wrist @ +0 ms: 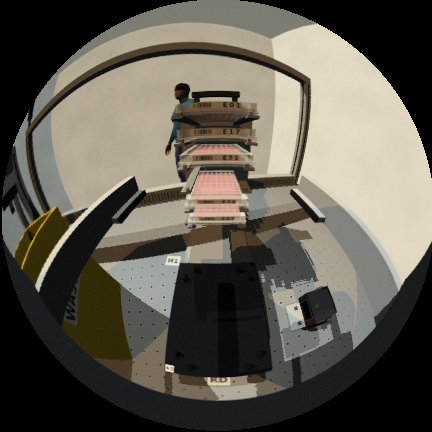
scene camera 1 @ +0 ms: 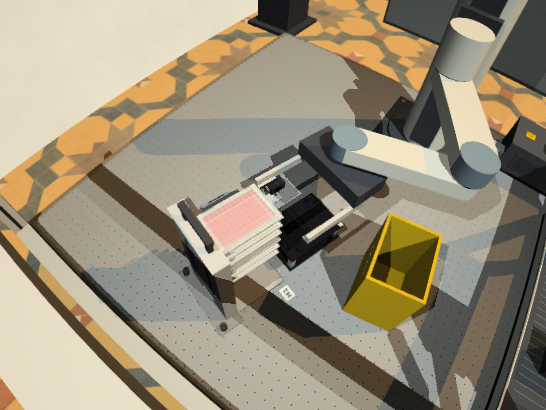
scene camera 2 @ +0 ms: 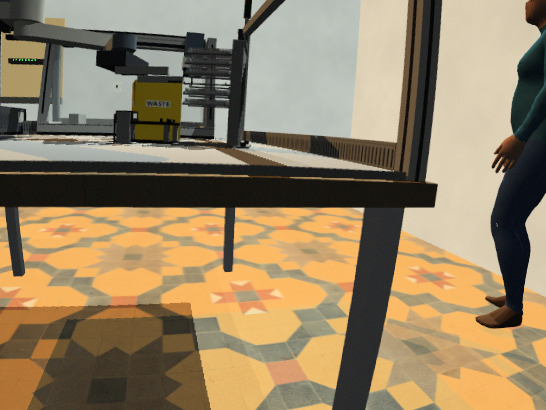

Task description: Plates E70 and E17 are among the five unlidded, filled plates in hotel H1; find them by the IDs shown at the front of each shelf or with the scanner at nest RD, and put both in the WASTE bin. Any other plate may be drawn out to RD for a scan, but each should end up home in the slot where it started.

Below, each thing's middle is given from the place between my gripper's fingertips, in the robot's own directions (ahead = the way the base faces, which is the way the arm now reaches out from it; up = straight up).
My gripper is now 12 cm past the black scanner (wrist: 322, 296), 12 cm above it and 10 cm to the left of it.
